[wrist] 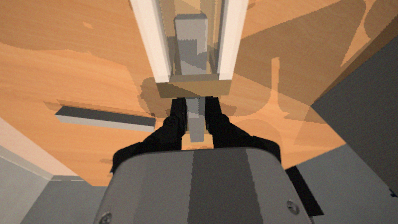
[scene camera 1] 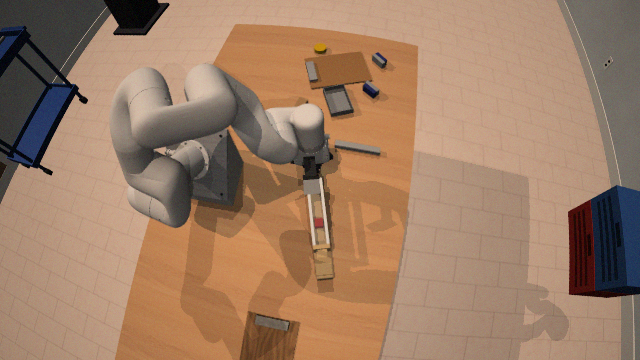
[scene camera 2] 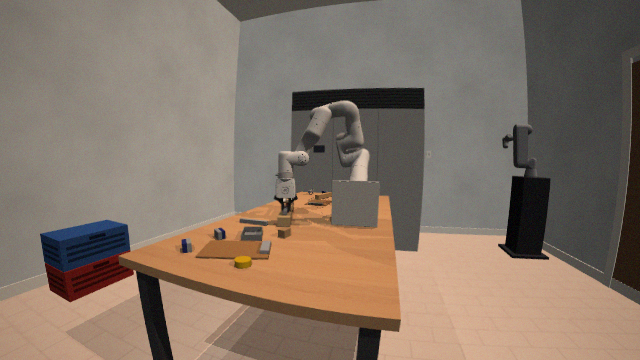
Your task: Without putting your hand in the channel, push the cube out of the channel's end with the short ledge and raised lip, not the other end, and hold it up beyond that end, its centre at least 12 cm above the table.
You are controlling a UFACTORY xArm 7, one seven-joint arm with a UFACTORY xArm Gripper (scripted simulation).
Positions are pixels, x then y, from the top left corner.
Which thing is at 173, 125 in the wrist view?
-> The gripper.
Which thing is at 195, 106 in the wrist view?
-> A grey bar.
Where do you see a grey bar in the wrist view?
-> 66, 114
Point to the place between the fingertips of the gripper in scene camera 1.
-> At 312, 169
